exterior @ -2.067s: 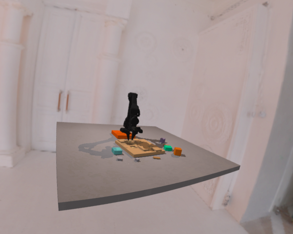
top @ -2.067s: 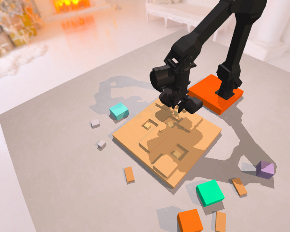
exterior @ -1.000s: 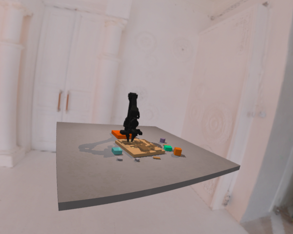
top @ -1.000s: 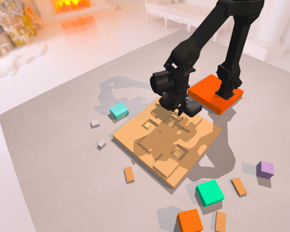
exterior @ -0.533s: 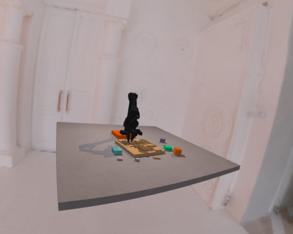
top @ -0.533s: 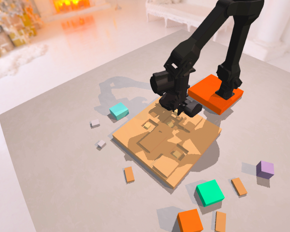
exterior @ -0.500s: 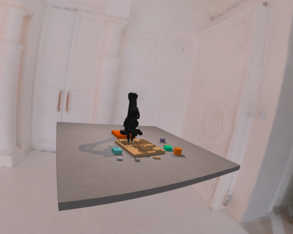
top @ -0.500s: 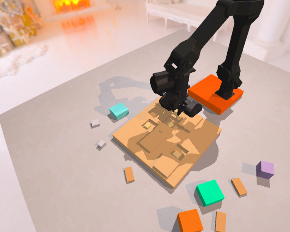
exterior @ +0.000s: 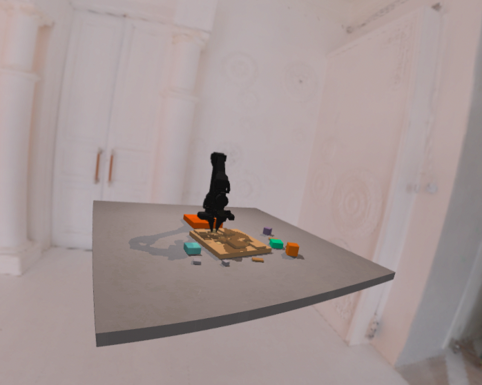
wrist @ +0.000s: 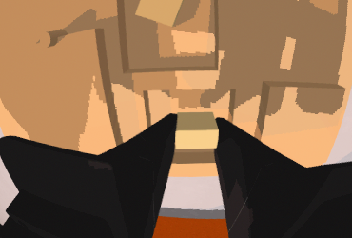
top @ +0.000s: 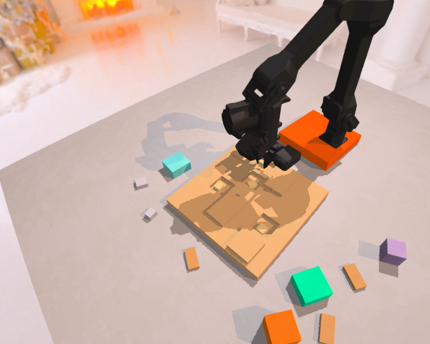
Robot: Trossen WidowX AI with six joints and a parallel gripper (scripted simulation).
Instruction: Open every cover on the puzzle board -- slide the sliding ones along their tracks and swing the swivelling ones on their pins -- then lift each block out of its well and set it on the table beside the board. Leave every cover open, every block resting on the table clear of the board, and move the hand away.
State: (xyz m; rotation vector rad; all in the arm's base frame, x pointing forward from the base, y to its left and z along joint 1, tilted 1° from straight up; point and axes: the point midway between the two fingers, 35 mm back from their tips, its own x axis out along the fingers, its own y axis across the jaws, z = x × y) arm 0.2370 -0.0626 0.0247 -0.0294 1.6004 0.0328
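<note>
My gripper tip is 36 cm to the right of the purple cube, 4 cm past it and 1 cm above it. Also, from my gripper tip: orange block 31 cm to the left, 26 cm ahead; cyan block 17 cm to the right, 17 cm ahead, 1 cm below; green block 29 cm to the left, 15 cm ahead, 1 cm below.
</note>
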